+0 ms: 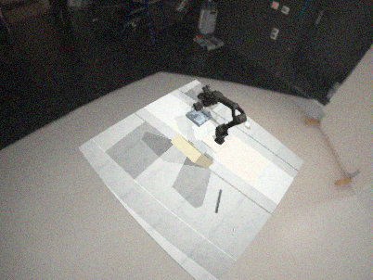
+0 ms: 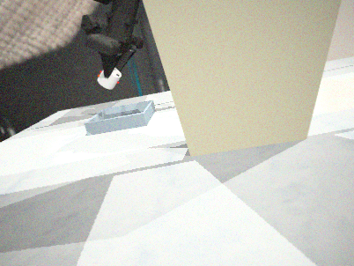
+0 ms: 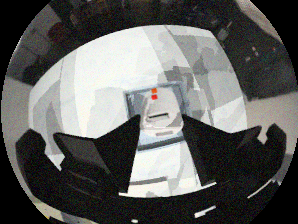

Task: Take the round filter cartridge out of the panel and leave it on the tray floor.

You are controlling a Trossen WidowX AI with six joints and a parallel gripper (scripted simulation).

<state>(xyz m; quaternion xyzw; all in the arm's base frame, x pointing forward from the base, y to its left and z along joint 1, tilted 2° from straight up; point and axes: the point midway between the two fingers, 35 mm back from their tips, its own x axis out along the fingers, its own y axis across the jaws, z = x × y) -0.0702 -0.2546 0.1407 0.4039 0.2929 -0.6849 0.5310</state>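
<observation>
The tray is 1 cm behind my gripper tip and 12 cm below it. Also, from my gripper tip: service panel (39 cm ahead, 26 cm to the left, 5 cm above); round filter cartridge (right at my gripper tip).
</observation>
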